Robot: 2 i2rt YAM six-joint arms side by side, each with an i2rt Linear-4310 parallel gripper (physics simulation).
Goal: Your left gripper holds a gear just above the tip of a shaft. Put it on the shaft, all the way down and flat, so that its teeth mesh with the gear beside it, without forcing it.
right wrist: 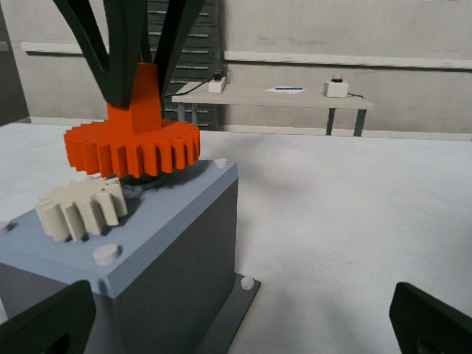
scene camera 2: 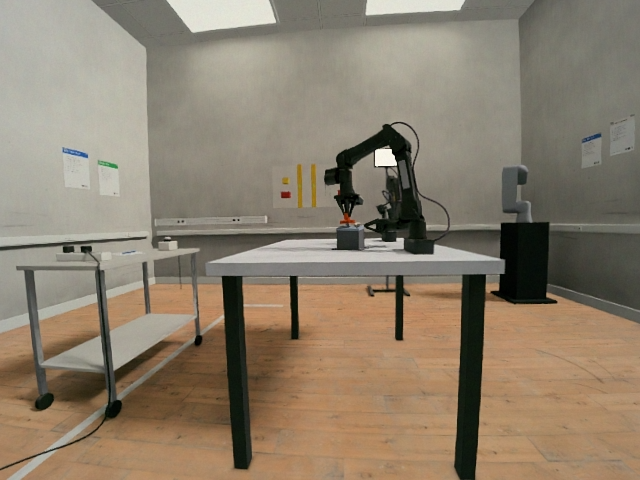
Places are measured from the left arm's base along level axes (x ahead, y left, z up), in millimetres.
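Pixels of known places: left gripper, fingertip midpoint: (right wrist: 135, 103) (scene camera 2: 347, 217); right gripper, fingertip midpoint: (right wrist: 242, 295) (scene camera 2: 364, 226); left arm's base at its link origin: (scene camera 2: 417, 241); right arm's base at its link origin: (scene camera 2: 388, 232).
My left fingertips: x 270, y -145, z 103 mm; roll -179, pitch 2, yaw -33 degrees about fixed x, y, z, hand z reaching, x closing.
Note:
Ahead of a thing's pixels: the offset from my left fingertips to its top centre. "spot": to the spot under its first point. Level surfaces: height alone.
My left gripper (scene camera 2: 347, 210) (right wrist: 135, 103) is shut on the upright square hub of an orange gear @[19 mm up, 1 mm ahead, 1 mm left] (scene camera 2: 347, 221) (right wrist: 132, 155). The gear looks about level and stands above the blue-grey top of a dark box @[34 mm down, 13 mm back, 2 mm left] (scene camera 2: 350, 240) (right wrist: 185, 260). A dark round collar @[39 mm down, 1 mm back, 1 mm right] (right wrist: 145, 183) shows under the gear, with a gap between gear and box top; the shaft is hidden. A cream gear @[spot: 29 mm down, 52 mm back, 6 mm left] (right wrist: 82, 206) sits on the box top at the near left. The orange teeth look higher than the cream ones; no meshing can be seen. My right gripper (scene camera 2: 368, 225) (right wrist: 242, 295) is open and empty, facing the box.
Pale round bolt heads (right wrist: 106, 254) (right wrist: 221, 163) stand up from the box top. A dark base flange (right wrist: 227, 315) with a bolt juts out at the box's foot on the white table @[143 mm down] (scene camera 2: 258, 258) (right wrist: 350, 215). A grey cart (scene camera 2: 155, 256) stands at the left of the scene view.

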